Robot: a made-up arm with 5 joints.
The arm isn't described. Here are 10 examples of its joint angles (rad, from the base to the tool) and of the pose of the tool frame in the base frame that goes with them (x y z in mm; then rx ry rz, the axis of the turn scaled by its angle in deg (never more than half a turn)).
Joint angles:
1: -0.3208 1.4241 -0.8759 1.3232 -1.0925
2: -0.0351 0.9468 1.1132 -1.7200 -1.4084
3: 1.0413 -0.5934 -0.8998 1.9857 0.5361
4: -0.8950 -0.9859 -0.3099 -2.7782 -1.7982
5: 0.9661 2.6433 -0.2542 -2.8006 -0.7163
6: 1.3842 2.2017 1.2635 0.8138 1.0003
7: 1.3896 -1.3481 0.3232 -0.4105 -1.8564
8: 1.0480 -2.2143 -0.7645 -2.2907 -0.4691
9: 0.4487 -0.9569 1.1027 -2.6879 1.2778
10: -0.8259 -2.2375 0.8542 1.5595 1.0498
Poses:
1: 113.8 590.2 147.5 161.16 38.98 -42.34
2: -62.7 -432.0 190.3 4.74 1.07 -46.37
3: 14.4 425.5 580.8 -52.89 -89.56 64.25
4: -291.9 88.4 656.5 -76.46 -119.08 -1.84
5: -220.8 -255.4 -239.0 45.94 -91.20 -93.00
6: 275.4 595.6 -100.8 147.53 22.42 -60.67
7: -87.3 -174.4 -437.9 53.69 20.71 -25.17
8: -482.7 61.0 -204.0 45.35 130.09 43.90
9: 554.9 82.9 583.1 -98.23 -6.74 30.32
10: 332.4 -504.2 163.5 5.72 -36.09 -43.44
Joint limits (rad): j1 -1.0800..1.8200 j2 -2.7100..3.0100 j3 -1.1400..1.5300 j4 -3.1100..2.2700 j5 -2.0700..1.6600
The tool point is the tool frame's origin. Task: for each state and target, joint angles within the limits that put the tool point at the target. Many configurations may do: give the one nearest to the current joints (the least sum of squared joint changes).
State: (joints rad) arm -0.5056 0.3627 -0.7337 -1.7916 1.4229
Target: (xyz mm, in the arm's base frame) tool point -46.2 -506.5 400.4
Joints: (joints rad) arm -0.8012 0.7134 -1.0948 -1.7551 1.3100
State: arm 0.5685 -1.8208 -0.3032 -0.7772 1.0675
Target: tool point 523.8 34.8 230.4
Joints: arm 1.0743 -1.5486 -0.1637 -0.2706 0.8916
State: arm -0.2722 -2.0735 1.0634 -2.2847 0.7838
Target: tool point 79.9 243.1 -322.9
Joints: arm -0.9185 -2.4272 1.3138 -1.3674 1.1461
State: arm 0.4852 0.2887 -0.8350 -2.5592 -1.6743
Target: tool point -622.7 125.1 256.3
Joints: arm 0.4923 0.3845 -1.0232 -2.6434 -1.7107
